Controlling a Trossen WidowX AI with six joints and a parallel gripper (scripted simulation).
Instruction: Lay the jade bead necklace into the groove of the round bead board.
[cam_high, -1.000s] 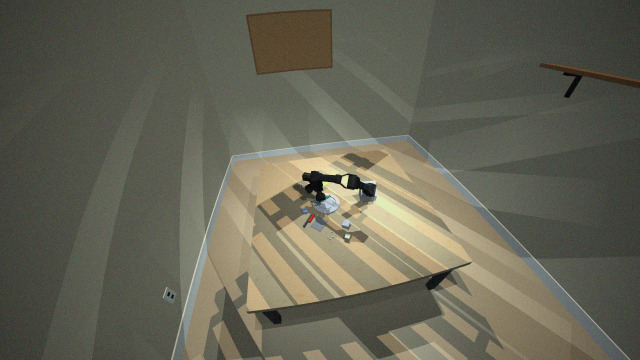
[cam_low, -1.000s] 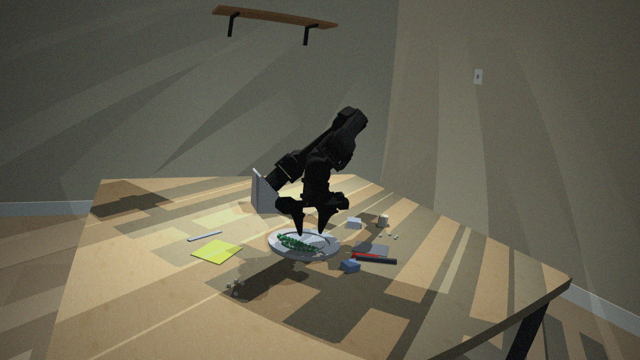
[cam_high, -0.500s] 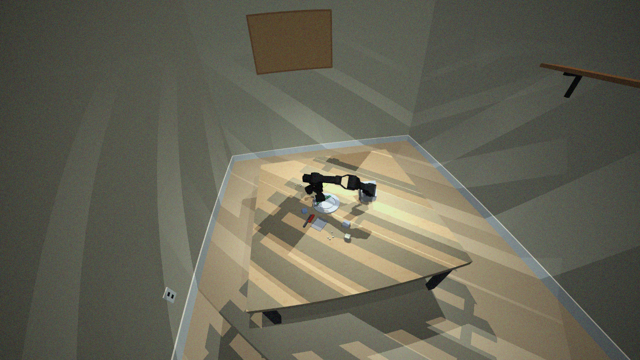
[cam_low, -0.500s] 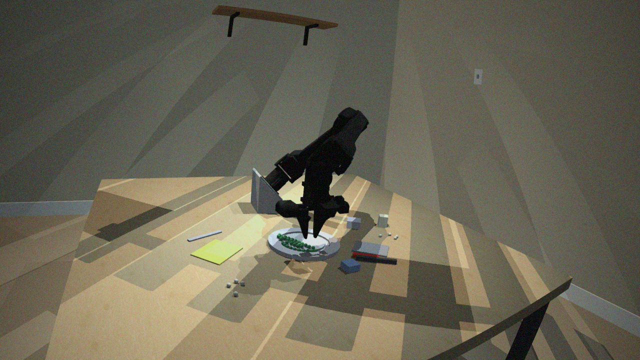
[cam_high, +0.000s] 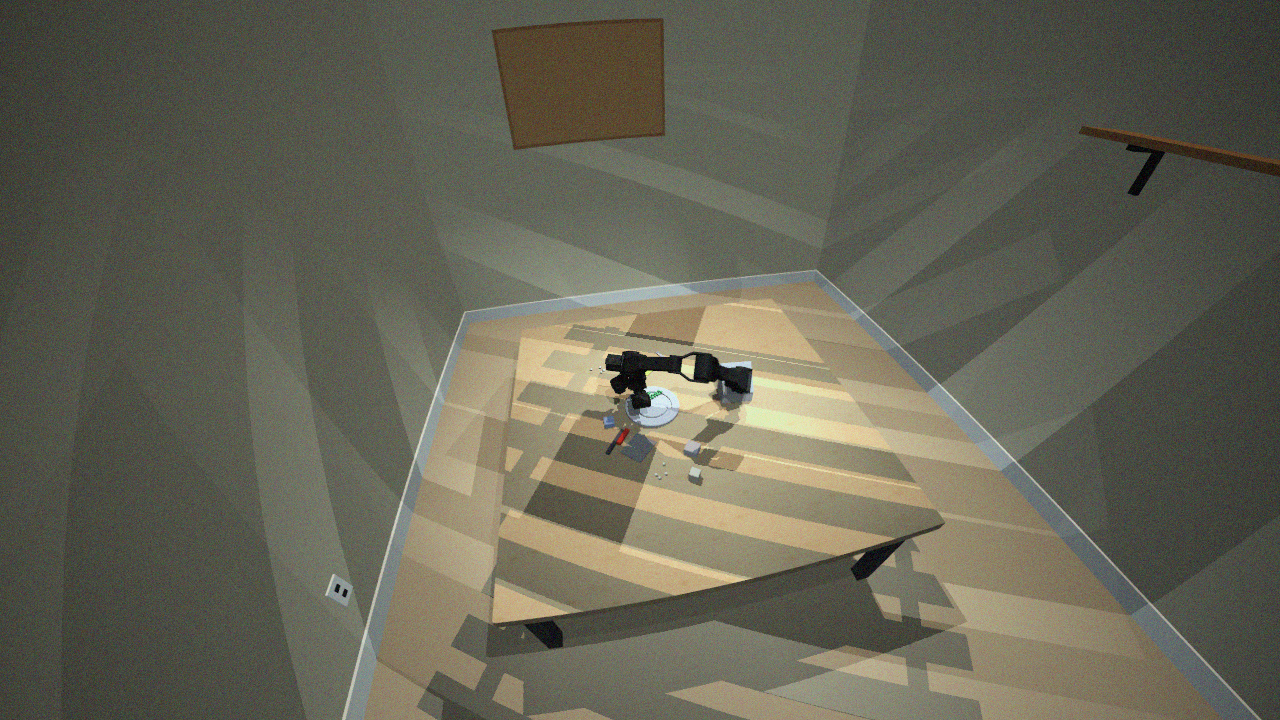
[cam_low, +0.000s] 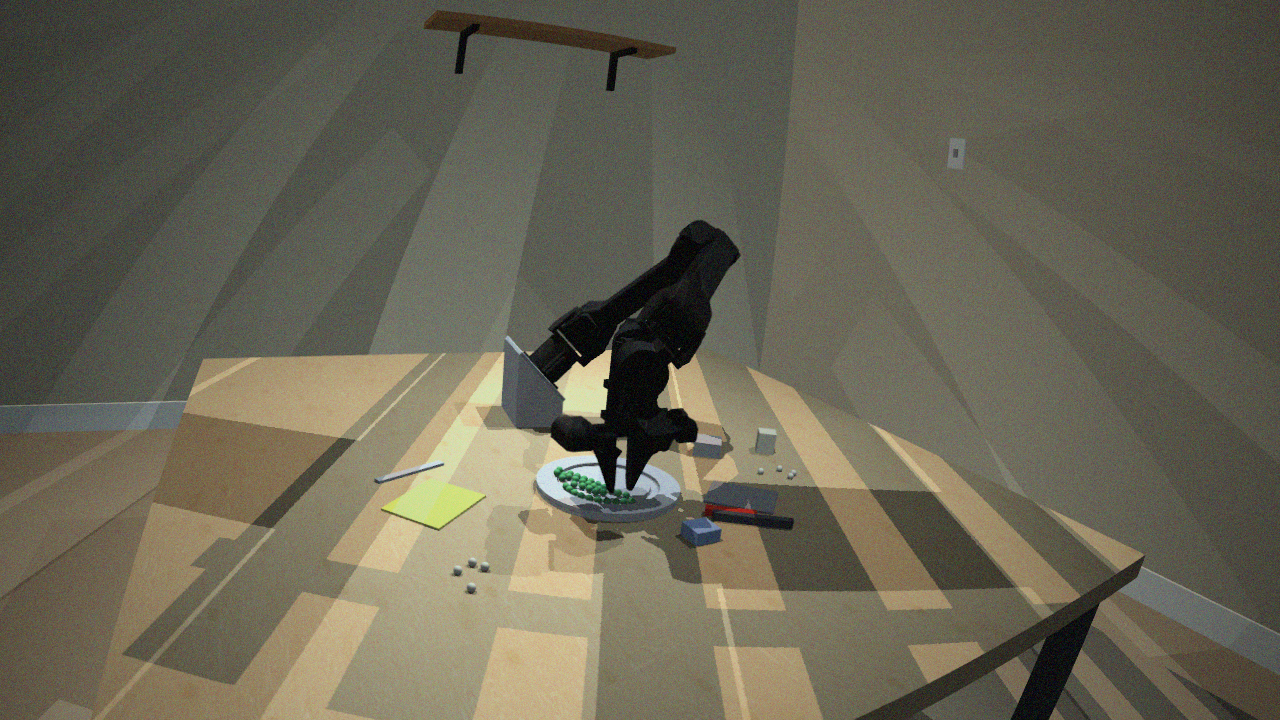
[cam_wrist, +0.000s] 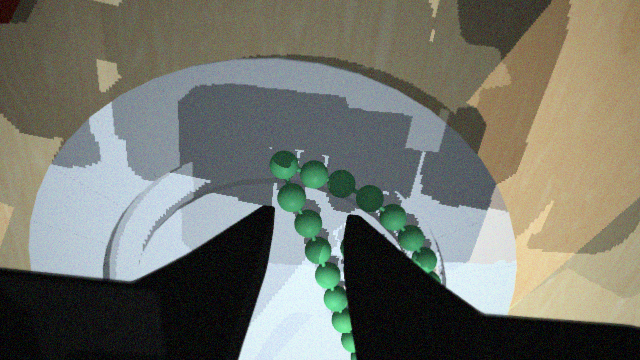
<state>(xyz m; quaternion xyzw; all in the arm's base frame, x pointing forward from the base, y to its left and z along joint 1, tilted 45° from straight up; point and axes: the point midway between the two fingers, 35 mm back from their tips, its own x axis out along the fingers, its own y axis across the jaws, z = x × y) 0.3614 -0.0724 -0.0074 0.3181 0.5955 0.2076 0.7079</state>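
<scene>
Right now my gripper tip is 50 mm past the round grey bead board, 10 mm to the right of it and 10 mm above it. The rest, counted from my gripper tip: grey plate 50 mm ahead, 180 mm to the left, 20 mm below; blue block 120 mm ahead, 40 mm to the left, 10 mm below; red and black pen 100 mm ahead, 130 mm to the left, 20 mm below.
</scene>
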